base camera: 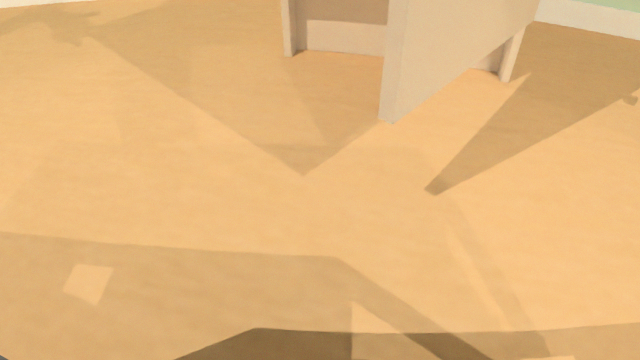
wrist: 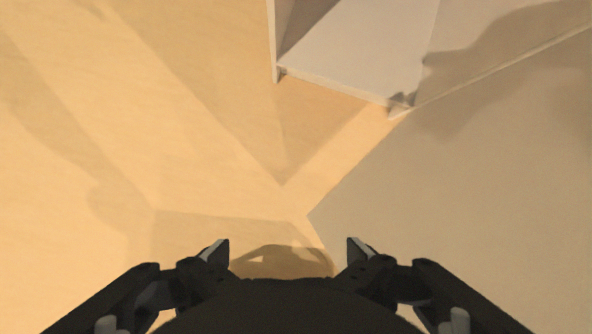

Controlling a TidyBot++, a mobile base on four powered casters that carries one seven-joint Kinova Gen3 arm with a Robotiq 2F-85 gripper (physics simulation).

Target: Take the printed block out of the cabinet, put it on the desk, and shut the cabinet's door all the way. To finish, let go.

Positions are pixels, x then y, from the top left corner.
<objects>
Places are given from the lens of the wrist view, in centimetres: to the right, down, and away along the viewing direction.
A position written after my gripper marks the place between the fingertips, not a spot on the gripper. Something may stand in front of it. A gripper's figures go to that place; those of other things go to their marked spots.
my gripper (wrist: 288, 251): 0, 6, 15
cabinet door (wrist: 483, 181): 21, 2, 23
</objects>
